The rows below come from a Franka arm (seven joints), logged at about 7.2 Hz.
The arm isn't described. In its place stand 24 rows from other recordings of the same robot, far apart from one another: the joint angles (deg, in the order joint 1, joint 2, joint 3, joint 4, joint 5, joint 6, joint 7), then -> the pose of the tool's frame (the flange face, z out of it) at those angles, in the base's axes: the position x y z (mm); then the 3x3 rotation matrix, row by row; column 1 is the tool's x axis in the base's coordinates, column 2 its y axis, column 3 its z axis.
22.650 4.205 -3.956 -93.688 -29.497 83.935 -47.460 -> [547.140 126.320 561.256], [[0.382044 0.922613 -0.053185], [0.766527 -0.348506 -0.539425], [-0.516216 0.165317 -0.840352]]
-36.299 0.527 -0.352 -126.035 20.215 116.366 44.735 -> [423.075 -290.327 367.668], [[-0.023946 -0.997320 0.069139], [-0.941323 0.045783 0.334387], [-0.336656 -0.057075 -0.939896]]
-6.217 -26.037 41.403 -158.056 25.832 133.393 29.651 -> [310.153 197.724 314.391], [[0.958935 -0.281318 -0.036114], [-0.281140 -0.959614 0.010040], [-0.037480 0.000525 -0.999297]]
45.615 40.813 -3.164 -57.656 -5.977 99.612 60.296 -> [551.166 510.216 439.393], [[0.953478 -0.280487 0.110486], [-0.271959 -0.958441 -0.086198], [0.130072 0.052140 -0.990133]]
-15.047 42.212 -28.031 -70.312 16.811 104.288 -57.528 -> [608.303 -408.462 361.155], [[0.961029 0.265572 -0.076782], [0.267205 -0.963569 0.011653], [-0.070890 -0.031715 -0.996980]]
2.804 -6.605 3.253 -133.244 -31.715 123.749 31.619 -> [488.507 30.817 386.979], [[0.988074 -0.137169 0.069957], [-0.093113 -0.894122 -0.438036], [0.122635 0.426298 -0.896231]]
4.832 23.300 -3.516 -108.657 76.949 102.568 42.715 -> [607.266 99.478 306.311], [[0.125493 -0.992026 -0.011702], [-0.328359 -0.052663 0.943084], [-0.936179 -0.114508 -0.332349]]
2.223 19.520 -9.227 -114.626 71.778 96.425 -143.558 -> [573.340 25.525 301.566], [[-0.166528 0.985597 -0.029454], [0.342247 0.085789 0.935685], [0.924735 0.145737 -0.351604]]
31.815 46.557 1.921 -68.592 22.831 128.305 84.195 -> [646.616 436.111 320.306], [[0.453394 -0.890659 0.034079], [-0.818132 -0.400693 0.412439], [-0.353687 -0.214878 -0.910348]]
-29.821 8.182 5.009 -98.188 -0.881 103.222 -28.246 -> [543.213 -255.346 493.605], [[0.996762 0.062672 -0.050385], [0.063772 -0.997753 0.020526], [-0.048986 -0.023673 -0.998519]]
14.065 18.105 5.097 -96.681 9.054 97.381 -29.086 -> [574.892 210.907 395.385], [[0.667343 0.664630 -0.336036], [0.722828 -0.686690 0.077311], [-0.179369 -0.294489 -0.938671]]
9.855 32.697 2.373 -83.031 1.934 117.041 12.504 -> [696.850 147.594 357.374], [[0.999579 -0.026285 0.012260], [-0.026933 -0.998061 0.056116], [0.010761 -0.056423 -0.998349]]
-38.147 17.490 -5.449 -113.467 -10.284 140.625 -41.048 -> [452.631 -427.287 330.295], [[0.995638 0.087982 0.031047], [0.092709 -0.970319 -0.223353], [0.010474 0.225257 -0.974243]]
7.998 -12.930 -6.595 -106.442 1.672 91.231 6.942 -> [482.031 9.219 607.190], [[0.994523 -0.095394 -0.042702], [-0.093060 -0.994212 0.053679], [-0.047575 -0.049411 -0.997645]]
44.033 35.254 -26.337 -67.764 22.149 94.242 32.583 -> [631.435 330.259 447.443], [[0.960436 -0.245967 -0.130625], [-0.236412 -0.967976 0.084450], [-0.147214 -0.050227 -0.987829]]
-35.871 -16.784 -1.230 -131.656 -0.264 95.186 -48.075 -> [332.645 -252.527 442.281], [[0.950215 0.158699 -0.268153], [0.217001 -0.954620 0.203988], [-0.223612 -0.252022 -0.941532]]
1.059 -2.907 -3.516 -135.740 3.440 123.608 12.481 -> [473.486 -17.851 332.502], [[0.942775 -0.294169 -0.156970], [-0.288240 -0.955688 0.059811], [-0.167609 -0.011144 -0.985791]]
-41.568 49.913 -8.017 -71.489 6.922 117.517 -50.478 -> [508.851 -546.715 234.806], [[0.999176 0.001736 -0.040551], [0.003508 -0.999041 0.043653], [-0.040436 -0.043760 -0.998223]]
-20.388 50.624 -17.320 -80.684 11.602 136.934 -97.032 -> [615.820 -413.165 200.598], [[0.528196 0.846845 0.062150], [0.844114 -0.515734 -0.146597], [-0.092092 0.129894 -0.987242]]
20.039 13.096 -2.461 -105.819 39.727 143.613 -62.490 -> [622.224 194.104 446.877], [[0.484916 0.801962 0.348874], [0.626878 -0.596887 0.500749], [0.609820 -0.024119 -0.792173]]
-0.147 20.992 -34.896 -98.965 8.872 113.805 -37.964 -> [546.231 -329.472 398.888], [[0.997473 0.013778 -0.069696], [0.011598 -0.999434 -0.031586], [-0.070092 0.030698 -0.997068]]
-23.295 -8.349 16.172 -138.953 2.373 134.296 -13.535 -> [472.301 -58.384 366.487], [[0.995029 0.081469 0.057277], [0.082627 -0.996415 -0.018153], [0.055593 0.022795 -0.998193]]
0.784 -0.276 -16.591 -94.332 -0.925 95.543 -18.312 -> [538.920 -154.594 599.744], [[0.998779 0.044814 0.020782], [0.045253 -0.998752 -0.021154], [0.019808 0.022069 -0.999560]]
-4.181 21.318 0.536 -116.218 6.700 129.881 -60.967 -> [583.940 -34.296 252.176], [[0.606957 0.785144 -0.123096], [0.794715 -0.598521 0.101001], [0.005625 -0.159129 -0.987242]]
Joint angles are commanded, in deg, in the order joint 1, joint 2, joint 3, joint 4, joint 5, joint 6, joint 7. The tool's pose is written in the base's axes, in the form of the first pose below.
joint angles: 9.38 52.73 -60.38 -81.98 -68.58 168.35 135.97
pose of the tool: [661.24 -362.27 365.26], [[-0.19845 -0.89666 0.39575], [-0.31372 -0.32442 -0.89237], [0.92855 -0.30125 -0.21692]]
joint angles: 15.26 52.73 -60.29 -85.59 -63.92 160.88 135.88
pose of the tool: [672.68 -322.69 349.52], [[-0.24305 -0.91270 0.32850], [-0.30279 -0.25034 -0.91959], [0.92154 -0.32297 -0.21551]]
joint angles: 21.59 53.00 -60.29 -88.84 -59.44 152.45 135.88
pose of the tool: [680.12 -278.21 333.34], [[-0.27560 -0.92826 0.24976], [-0.27455 -0.17300 -0.94588], [0.92123 -0.32925 -0.20717]]
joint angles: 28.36 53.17 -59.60 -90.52 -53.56 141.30 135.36
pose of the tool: [688.27 -221.39 323.32], [[-0.31634 -0.93651 0.15126], [-0.23372 -0.07759 -0.96920], [0.91940 -0.34195 -0.19433]]
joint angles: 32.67 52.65 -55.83 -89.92 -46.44 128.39 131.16
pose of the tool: [692.57 -161.54 308.21], [[-0.29979 -0.95361 0.02738], [-0.22862 0.04395 -0.97252], [0.92621 -0.29781 -0.23119]]
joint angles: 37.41 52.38 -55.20 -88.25 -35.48 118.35 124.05
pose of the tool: [692.30 -105.70 311.33], [[-0.27409 -0.95814 -0.08273], [-0.28777 0.16380 -0.94359], [0.91764 -0.23483 -0.32062]]
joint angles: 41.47 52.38 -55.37 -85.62 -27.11 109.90 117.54
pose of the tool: [690.93 -53.67 319.99], [[-0.22863 -0.96105 -0.15529], [-0.35687 0.23115 -0.90510], [0.90574 -0.15151 -0.39582]]
